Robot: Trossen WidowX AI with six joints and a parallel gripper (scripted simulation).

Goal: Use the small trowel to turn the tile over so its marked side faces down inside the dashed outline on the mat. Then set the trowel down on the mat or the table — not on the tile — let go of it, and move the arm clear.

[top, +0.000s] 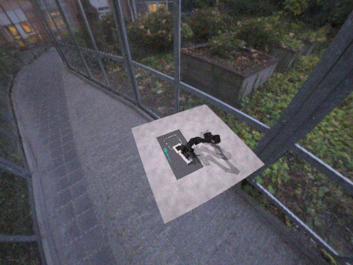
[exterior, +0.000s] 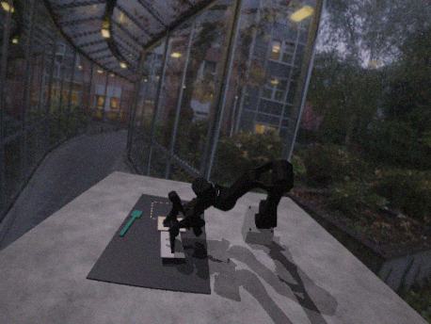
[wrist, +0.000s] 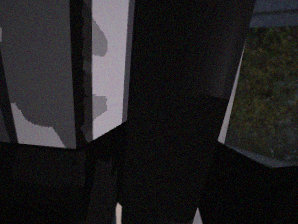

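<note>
My gripper tip is now 9 cm to the left of the dark mat and 8 cm above it. Round my gripper tip: cream tile: 2 cm behind, 12 cm to the right, 5 cm below; then green trowel: 14 cm ahead, 12 cm to the right, 5 cm below.
</note>
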